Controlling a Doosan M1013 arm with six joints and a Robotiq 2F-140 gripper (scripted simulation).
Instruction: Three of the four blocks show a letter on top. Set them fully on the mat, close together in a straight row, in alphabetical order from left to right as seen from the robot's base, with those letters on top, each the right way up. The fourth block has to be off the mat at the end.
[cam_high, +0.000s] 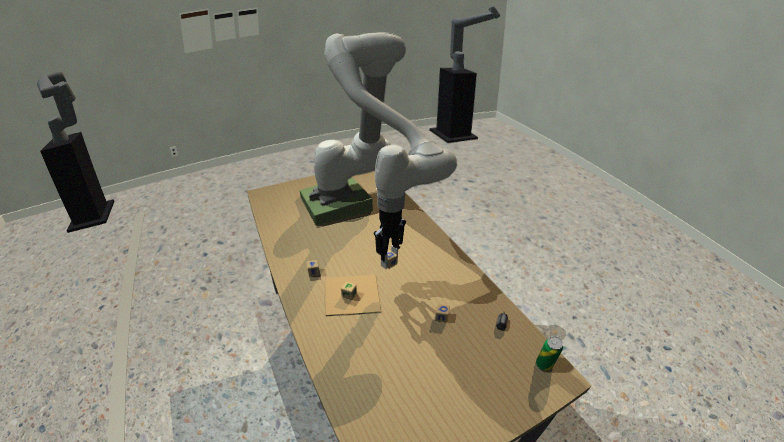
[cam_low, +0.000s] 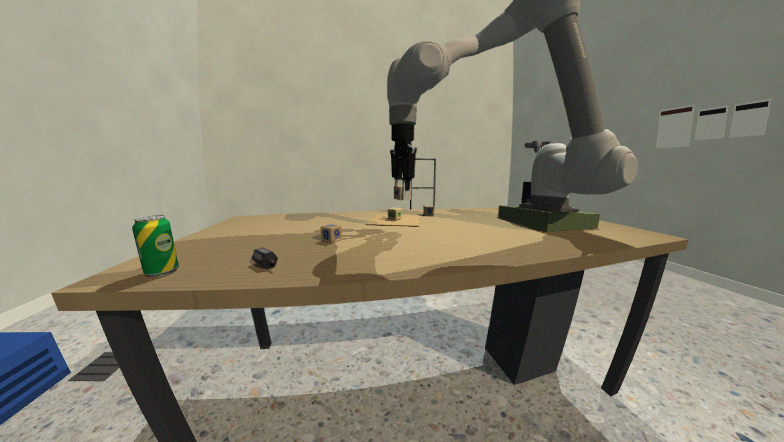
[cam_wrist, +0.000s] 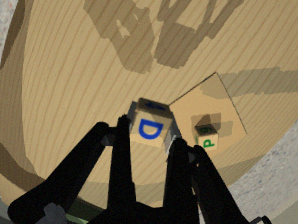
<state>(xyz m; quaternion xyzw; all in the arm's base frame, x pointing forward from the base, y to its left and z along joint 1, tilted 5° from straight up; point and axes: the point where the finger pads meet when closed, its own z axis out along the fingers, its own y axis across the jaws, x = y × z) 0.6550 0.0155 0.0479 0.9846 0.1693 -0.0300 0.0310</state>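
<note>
My gripper is now 15 cm to the left of the tan mat and 14 cm above it. From my hand the other things lie so: D block: 1 cm below; blue-lettered block: 23 cm ahead, 10 cm to the left, 11 cm below; black object: 36 cm ahead, 29 cm to the left, 12 cm below.
</note>
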